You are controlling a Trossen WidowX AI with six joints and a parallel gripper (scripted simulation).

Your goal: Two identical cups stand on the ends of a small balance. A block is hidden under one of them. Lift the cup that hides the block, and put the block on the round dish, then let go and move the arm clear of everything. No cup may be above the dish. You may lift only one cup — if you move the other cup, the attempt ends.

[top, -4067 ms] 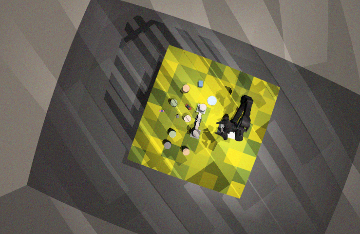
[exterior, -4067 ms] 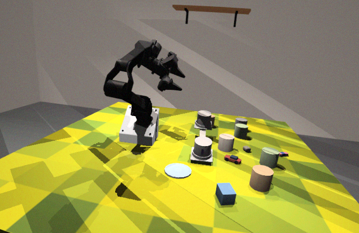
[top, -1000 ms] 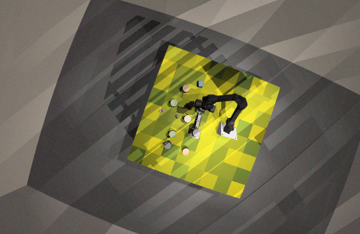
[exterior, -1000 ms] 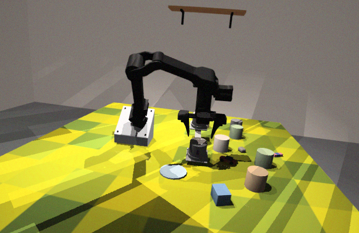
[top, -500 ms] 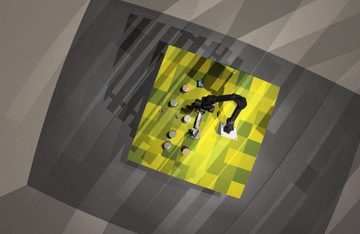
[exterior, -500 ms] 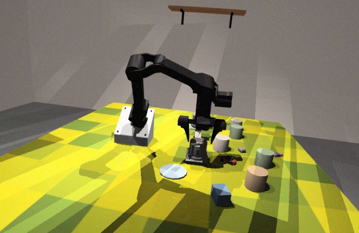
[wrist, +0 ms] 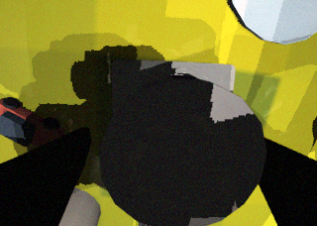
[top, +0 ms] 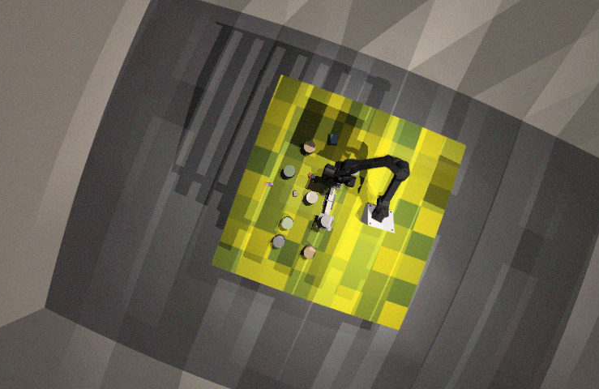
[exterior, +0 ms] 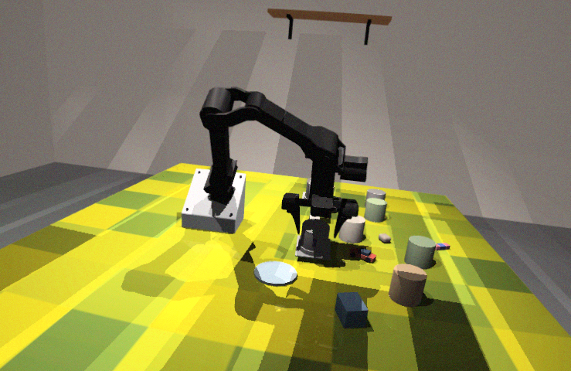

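Now: gripper tip 20 mm above the block and 10 mm past it. Round my gripper tip: small balance 140 mm to the left, 40 mm below, 30 mm behind; red toy car 120 mm ahead, 50 mm to the left, 50 mm below; cup 20 mm to the right.
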